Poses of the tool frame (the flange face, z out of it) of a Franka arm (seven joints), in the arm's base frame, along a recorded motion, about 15 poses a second.
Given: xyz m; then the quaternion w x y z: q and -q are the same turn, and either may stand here.
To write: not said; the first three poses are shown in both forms.
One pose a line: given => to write
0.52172 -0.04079 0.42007 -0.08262 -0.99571 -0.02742 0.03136 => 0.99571 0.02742 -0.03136 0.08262 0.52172 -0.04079 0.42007
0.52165 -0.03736 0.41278 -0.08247 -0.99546 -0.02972 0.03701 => 0.99546 0.02972 -0.03701 0.08247 0.52165 -0.03736 0.41278
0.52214 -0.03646 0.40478 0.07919 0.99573 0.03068 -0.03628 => 0.99573 0.03068 -0.03628 0.07919 0.52214 -0.03646 0.40478
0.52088 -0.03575 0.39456 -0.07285 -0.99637 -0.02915 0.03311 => 0.99637 0.02915 -0.03311 0.07285 0.52088 -0.03575 0.39456
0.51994 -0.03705 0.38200 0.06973 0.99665 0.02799 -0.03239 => 0.99665 0.02799 -0.03239 0.06973 0.51994 -0.03705 0.38200
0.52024 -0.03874 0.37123 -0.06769 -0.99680 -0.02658 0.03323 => 0.99680 0.02658 -0.03323 0.06769 0.52024 -0.03874 0.37123
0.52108 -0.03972 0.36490 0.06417 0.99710 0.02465 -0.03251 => 0.99710 0.02465 -0.03251 0.06417 0.52108 -0.03972 0.36490
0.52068 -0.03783 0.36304 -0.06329 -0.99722 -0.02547 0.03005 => 0.99722 0.02547 -0.03005 0.06329 0.52068 -0.03783 0.36304
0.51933 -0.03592 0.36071 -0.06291 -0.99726 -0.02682 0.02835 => 0.99726 0.02682 -0.02835 0.06291 0.51933 -0.03592 0.36071
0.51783 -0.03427 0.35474 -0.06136 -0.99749 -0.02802 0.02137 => 0.99749 0.02802 -0.02137 0.06136 0.51783 -0.03427 0.35474
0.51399 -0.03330 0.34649 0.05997 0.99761 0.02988 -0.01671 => 0.99761 0.02988 -0.01671 0.05997 0.51399 -0.03330 0.34649
